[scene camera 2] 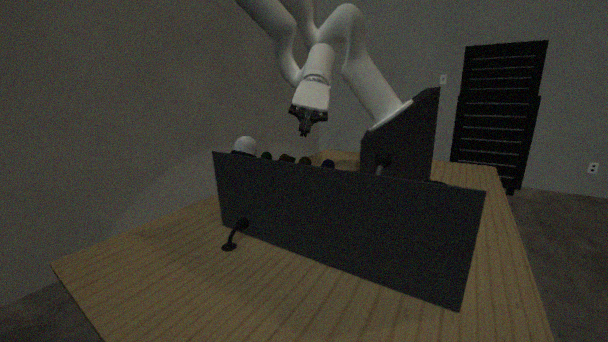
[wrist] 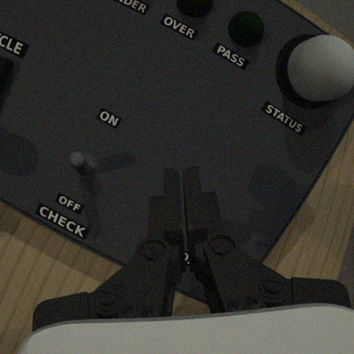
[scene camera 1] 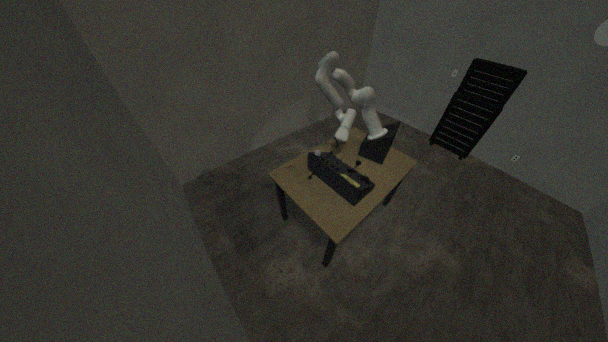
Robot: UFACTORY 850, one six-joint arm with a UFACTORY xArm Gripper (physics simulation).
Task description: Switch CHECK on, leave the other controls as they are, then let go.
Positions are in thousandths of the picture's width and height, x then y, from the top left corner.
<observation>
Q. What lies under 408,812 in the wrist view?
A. The gripper.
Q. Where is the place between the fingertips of the gripper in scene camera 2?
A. At 499,390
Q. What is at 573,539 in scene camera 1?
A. A dark control box.
</observation>
